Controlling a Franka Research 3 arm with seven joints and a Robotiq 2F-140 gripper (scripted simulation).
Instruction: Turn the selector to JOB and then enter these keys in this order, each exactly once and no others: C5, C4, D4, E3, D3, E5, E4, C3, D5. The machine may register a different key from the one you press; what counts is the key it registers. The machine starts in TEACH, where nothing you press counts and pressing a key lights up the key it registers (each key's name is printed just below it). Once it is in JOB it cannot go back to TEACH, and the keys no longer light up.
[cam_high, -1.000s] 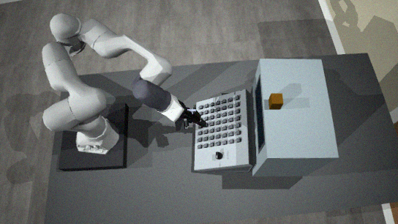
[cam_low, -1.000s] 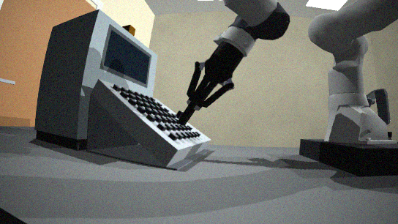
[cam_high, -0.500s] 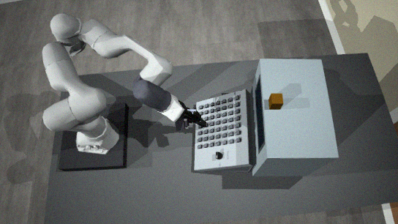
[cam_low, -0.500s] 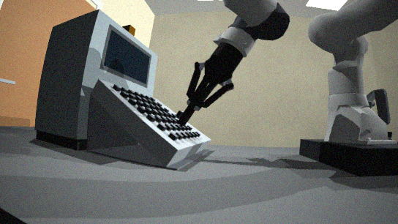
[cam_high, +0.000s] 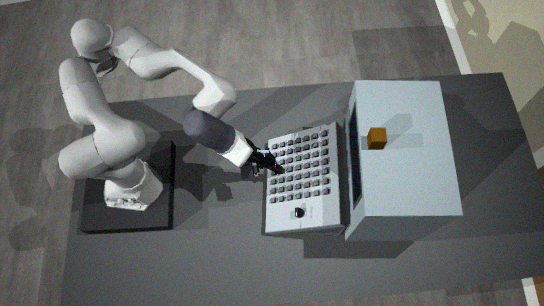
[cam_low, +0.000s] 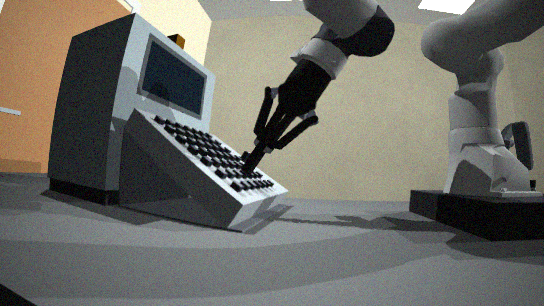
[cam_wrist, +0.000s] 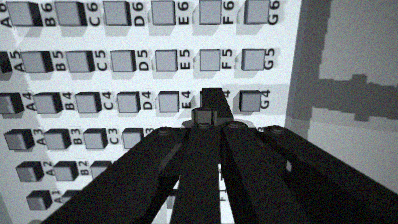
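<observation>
The E5 key lies 5 cm ahead of my hand, 4 cm to the right of it and 1 cm below it. The rest, counted from my hand: E6 key: 7 cm to the right, 4 cm ahead, 1 cm below; then D6 key: 8 cm to the right, 7 cm ahead; then sloped keypad: 10 cm ahead, 6 cm to the right, 3 cm below.
</observation>
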